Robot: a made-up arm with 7 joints. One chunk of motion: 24 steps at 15 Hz.
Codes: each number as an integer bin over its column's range. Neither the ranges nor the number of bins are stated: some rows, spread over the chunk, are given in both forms.
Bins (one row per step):
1: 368 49 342 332 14 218 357
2: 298 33 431 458 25 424 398
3: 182 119 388 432 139 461 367
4: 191 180 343 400 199 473 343
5: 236 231 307 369 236 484 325
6: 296 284 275 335 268 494 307
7: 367 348 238 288 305 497 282
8: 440 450 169 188 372 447 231
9: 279 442 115 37 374 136 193
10: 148 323 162 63 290 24 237
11: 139 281 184 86 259 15 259
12: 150 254 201 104 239 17 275
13: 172 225 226 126 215 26 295
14: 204 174 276 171 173 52 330
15: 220 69 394 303 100 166 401
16: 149 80 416 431 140 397 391
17: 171 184 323 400 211 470 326
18: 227 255 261 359 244 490 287
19: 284 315 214 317 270 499 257
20: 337 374 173 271 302 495 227
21: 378 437 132 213 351 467 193
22: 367 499 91 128 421 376 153
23: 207 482 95 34 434 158 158
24: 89 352 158 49 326 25 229
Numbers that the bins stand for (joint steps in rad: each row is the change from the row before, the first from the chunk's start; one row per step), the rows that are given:
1: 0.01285 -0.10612 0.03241 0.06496 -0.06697 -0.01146 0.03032
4: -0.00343 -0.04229 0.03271 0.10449 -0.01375 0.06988 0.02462
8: 0.01947 0.08928 -0.02041 -0.01873 0.03601 0.06159 -0.02097
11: -0.00822 0.00693 -0.01583 -0.07802 0.00351 -0.07622 -0.00958
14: -0.00224 -0.04521 0.01226 -0.02861 -0.02123 -0.06441 0.01932
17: -0.00527 -0.04034 0.02661 0.10449 -0.01030 0.06892 0.01770
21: 0.01377 0.08294 -0.03170 -0.00420 0.02997 0.06796 -0.03644
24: -0.01281 0.04152 -0.02377 -0.09952 0.02278 -0.07303 -0.02179
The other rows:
2: 0.00641 -0.11392 0.05958 0.13820 -0.06381 0.05425 0.04700
3: -0.00426 -0.07201 0.04645 0.12308 -0.03101 0.06605 0.03439
5: 0.00071 -0.01744 0.02172 0.08647 -0.00311 0.07339 0.01729
6: 0.00623 0.00839 0.01195 0.06671 0.00610 0.07658 0.00996
7: 0.01276 0.03957 0.00066 0.03939 0.01674 0.07753 -0.00021
9: 0.00466 0.08538 -0.03689 -0.10650 0.03659 -0.03762 -0.03644
10: -0.00739 0.02739 -0.02254 -0.09138 0.01242 -0.07334 -0.01853
12: -0.00720 -0.00623 -0.01064 -0.06755 -0.00225 -0.07558 -0.00306
13: -0.00518 -0.02036 -0.00301 -0.05477 -0.00915 -0.07271 0.00508
15: -0.00077 -0.09638 0.04828 0.04811 -0.04223 -0.02805 0.04823
16: -0.00730 -0.09102 0.05500 0.12250 -0.03073 0.04564 0.04415
18: -0.00012 -0.00574 0.00768 0.08066 -0.00081 0.07530 0.00182
19: 0.00512 0.02349 -0.00667 0.05624 0.00667 0.07817 -0.01039
20: 0.01000 0.05224 -0.01919 0.02951 0.01588 0.07690 -0.02260
22: 0.01276 0.11315 -0.04422 -0.05360 0.05011 0.03894 -0.05272
23: -0.00196 0.10487 -0.04300 -0.10824 0.05385 -0.03060 -0.05069

